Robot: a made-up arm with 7 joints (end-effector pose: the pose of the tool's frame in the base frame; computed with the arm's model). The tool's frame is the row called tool.
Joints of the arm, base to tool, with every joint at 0 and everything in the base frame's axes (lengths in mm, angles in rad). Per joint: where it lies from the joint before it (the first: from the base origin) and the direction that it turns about. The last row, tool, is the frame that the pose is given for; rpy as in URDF.
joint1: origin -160 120 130 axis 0.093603 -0.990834 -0.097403
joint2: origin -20 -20 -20 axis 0.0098 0.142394 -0.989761
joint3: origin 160 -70 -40 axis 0.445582 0.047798 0.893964
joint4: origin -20 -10 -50 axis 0.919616 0.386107 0.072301
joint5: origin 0 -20 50 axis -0.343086 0.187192 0.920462
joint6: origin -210 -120 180 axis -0.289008 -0.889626 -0.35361
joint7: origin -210 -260 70 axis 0 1 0
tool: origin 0 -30 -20 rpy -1.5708 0 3.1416
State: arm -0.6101 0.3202 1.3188 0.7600 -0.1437 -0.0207 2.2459
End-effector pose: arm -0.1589 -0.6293 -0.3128 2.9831 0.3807 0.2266
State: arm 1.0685 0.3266 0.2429 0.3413 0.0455 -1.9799 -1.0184
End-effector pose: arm -0.0582 -0.4868 -0.0626 -2.3781 0.4535 -2.4000
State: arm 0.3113 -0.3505 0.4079 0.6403 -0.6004 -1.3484 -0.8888
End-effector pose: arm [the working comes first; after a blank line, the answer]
Working (the frame after each row of the table, in the pose's form):
after joint1: -0.1600 0.1200 0.1300 0.0350 -0.3079 -0.0360
after joint2: -0.1735 0.1012 0.1042 -0.0884 -0.3490 0.3320
after joint3: 0.0034 0.0847 0.1273 -0.0295 -0.3076 0.7150
after joint4: 0.0079 0.0734 0.0739 0.5413 -0.0832 0.8226
after joint5: 0.0375 0.0422 0.1063 0.7328 0.1601 0.3133
after joint6: -0.0870 -0.2185 0.1926 1.5105 0.2669 1.6254
after joint7: 0.0132 -0.4833 0.0018 1.3252 0.1214 0.7297

0.0020 -0.4770 -0.0320 -2.8960 -0.1214 -2.4119
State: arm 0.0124 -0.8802 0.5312 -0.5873 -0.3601 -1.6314 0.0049
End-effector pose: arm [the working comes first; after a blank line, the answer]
Working (the frame after each row of the table, in the pose's form):
after joint1: -0.1600 0.1200 0.1300 0.0012 -0.0123 -0.0012
after joint2: -0.1798 0.1000 0.1097 -0.0678 -0.1152 0.8752
after joint3: -0.0196 0.1787 0.0932 0.1207 -0.1022 1.3523
after joint4: -0.0190 0.1635 0.0406 -0.4200 -0.3299 1.3441
after joint5: -0.0250 0.1470 0.0915 -0.1643 -0.4914 1.0194
after joint6: -0.0950 -0.1366 0.1663 0.6389 0.8558 1.8629
after joint7: 0.2060 -0.2678 0.2600 0.6423 0.8598 1.8674

0.2250 -0.2889 0.2379 -2.2131 -0.8597 -1.2742
